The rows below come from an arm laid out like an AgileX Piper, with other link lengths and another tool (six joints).
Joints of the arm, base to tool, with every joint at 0 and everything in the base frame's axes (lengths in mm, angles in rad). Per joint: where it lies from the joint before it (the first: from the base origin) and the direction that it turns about. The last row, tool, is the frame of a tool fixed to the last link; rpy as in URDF.
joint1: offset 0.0 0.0 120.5 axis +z
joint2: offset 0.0 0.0 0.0 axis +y
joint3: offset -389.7 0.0 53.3 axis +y
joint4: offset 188.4 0.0 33.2 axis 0.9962 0 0.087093
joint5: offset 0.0 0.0 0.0 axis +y
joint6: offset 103.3 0.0 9.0 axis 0.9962 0 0.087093
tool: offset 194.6 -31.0 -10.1 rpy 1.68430 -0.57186 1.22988
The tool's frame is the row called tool.
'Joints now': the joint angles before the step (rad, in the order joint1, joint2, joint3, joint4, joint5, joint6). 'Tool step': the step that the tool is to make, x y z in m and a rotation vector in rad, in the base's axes. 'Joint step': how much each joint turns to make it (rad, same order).
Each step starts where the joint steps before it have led.
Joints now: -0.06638 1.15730 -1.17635 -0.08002 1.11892 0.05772
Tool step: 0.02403 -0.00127 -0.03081 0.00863 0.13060 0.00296
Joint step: 0.00001 0.14583 -0.00126 0.00097 -0.01388 -0.00207
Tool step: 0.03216 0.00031 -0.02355 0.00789 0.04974 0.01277
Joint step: 0.00002 0.11664 -0.00075 0.00778 -0.06654 -0.00929
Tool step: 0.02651 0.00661 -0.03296 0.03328 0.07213 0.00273
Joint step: -0.00001 0.12808 -0.00247 0.03086 -0.05184 -0.00697
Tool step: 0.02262 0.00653 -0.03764 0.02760 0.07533 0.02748
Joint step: -0.00001 0.12911 0.00005 0.03453 -0.05292 -0.03938
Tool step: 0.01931 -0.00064 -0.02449 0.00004 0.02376 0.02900
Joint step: 0.00000 0.08194 -0.00004 0.00588 -0.05827 -0.03215
